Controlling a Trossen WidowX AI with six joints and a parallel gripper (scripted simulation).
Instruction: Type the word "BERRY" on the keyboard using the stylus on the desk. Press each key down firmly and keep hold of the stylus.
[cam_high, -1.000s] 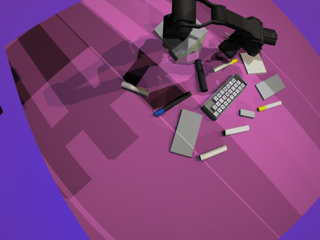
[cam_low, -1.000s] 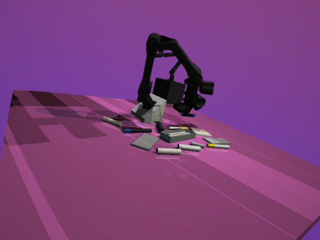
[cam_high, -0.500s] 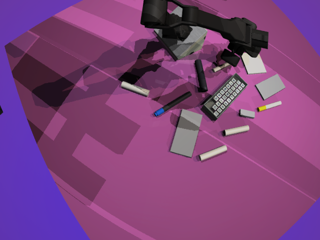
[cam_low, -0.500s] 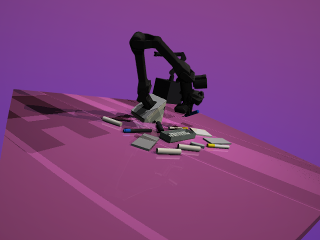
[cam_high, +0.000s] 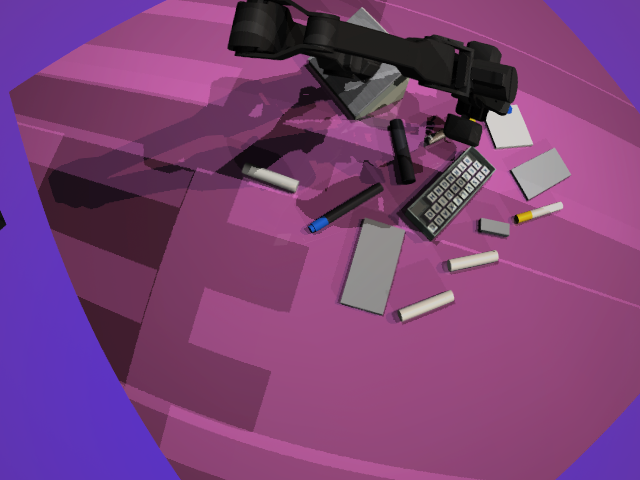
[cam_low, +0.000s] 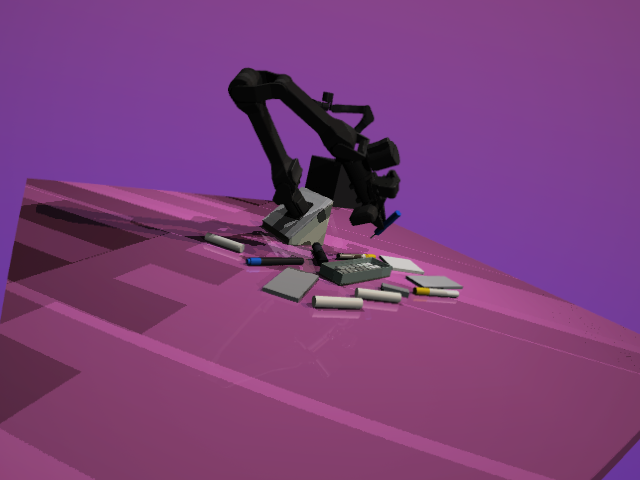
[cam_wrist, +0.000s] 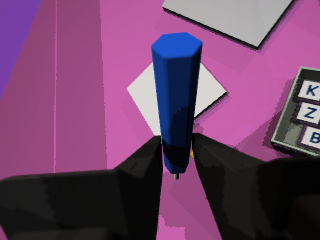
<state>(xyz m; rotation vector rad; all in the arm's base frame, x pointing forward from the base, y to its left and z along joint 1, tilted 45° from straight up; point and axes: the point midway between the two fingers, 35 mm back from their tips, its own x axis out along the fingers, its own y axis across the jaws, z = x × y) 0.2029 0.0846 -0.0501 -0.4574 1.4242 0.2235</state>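
Right now my gripper tip is 16 cm short of the small grey block, 12 cm to the left of it and 9 cm above it. Round my gripper tip: blue stylus: 1 cm behind, 1 cm below; then white pad: 4 cm ahead, 8 cm to the left, 10 cm below; then blue-tipped black marker: 3 cm behind, 33 cm to the right, 9 cm below.
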